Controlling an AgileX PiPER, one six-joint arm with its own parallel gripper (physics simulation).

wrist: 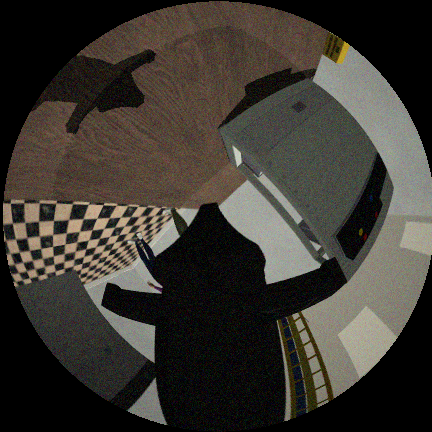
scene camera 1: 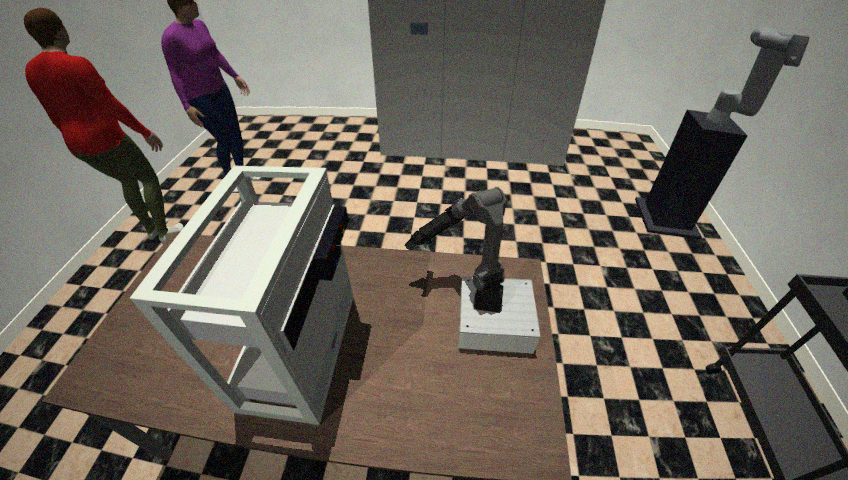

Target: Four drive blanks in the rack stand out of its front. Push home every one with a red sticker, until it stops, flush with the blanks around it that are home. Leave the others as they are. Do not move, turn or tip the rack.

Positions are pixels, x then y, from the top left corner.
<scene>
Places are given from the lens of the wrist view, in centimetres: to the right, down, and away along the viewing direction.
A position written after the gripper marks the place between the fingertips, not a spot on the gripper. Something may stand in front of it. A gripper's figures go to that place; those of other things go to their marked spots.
gripper (wrist: 210, 212): -1, 0, 13
pale grey rack (wrist: 336, 180): 31, -9, 27
</scene>
